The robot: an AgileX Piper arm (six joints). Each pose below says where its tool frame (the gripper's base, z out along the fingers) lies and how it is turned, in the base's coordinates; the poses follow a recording.
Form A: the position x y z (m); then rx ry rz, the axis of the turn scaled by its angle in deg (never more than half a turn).
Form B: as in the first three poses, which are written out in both.
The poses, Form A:
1: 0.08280, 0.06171, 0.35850, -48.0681, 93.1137, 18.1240
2: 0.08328, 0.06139, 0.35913, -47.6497, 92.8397, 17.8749
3: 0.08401, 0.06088, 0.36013, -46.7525, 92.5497, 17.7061
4: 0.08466, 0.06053, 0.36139, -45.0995, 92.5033, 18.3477
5: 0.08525, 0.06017, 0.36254, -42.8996, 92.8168, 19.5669
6: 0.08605, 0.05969, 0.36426, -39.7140, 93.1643, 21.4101
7: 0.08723, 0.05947, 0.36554, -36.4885, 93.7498, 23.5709
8: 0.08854, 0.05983, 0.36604, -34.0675, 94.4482, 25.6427
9: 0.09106, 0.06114, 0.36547, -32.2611, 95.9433, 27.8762
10: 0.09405, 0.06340, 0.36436, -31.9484, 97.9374, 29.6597
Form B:
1: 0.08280, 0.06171, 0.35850, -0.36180, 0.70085, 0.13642, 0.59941
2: 0.08328, 0.06139, 0.35913, -0.35914, 0.69973, 0.13472, 0.60270
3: 0.08401, 0.06088, 0.36013, -0.35306, 0.69891, 0.13371, 0.60745
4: 0.08466, 0.06053, 0.36139, -0.34121, 0.69985, 0.13881, 0.61198
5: 0.08525, 0.06017, 0.36254, -0.32495, 0.70307, 0.14821, 0.61493
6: 0.08605, 0.05969, 0.36426, -0.30132, 0.70687, 0.16244, 0.61900
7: 0.08723, 0.05947, 0.36554, -0.27700, 0.71168, 0.17893, 0.62029
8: 0.08854, 0.05983, 0.36604, -0.25840, 0.71638, 0.19450, 0.61822
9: 0.09106, 0.06114, 0.36547, -0.24376, 0.72494, 0.21063, 0.60883
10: 0.09405, 0.06340, 0.36436, -0.23988, 0.73534, 0.22269, 0.59341
